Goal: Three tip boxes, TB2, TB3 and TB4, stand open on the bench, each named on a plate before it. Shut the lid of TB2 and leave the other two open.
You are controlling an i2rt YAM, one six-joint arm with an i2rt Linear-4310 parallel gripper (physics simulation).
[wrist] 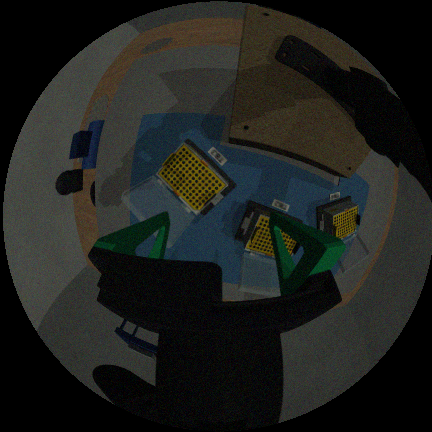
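Pixels of known places: gripper, fingertip midpoint: (218,216); arm's base, link origin: (336,82).
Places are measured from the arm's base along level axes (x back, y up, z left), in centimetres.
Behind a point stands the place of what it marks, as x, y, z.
My gripper (218,216) {-26.6, 1.2, -7.8} is open and empty, its green fingers wide apart above the bench. The middle box, TB2 (262,235) {-31.8, -13.6, 3.4}, has a yellow tip rack and a dark base; its clear lid (257,275) {-38.8, -9.1, 5.5} lies folded back towards the bottom of the view. My right finger covers part of TB2 and its lid. The plate of TB2 (280,205) {-24.8, -19.1, 6.2} is too blurred to read surely. TB3 (192,177) {-26.5, -13.6, -14.3} is at the left, turned askew, its clear lid (160,202) {-32.7, -10.8, -18.0} open to the lower left. TB4 (345,221) {-18.9, -13.6, 25.3} is at the right, its lid (355,254) {-24.4, -7.8, 31.7} open.
The boxes stand on a blue mat (150,125) {-18.1, -19.3, -31.8}. A brown board (295,100) {-7.0, -5.5, -4.0} with a dark edge lies beyond them at the upper right, with the black arm (375,110) over it. A blue object (92,145) and a black rounded object (67,182) are at the far left.
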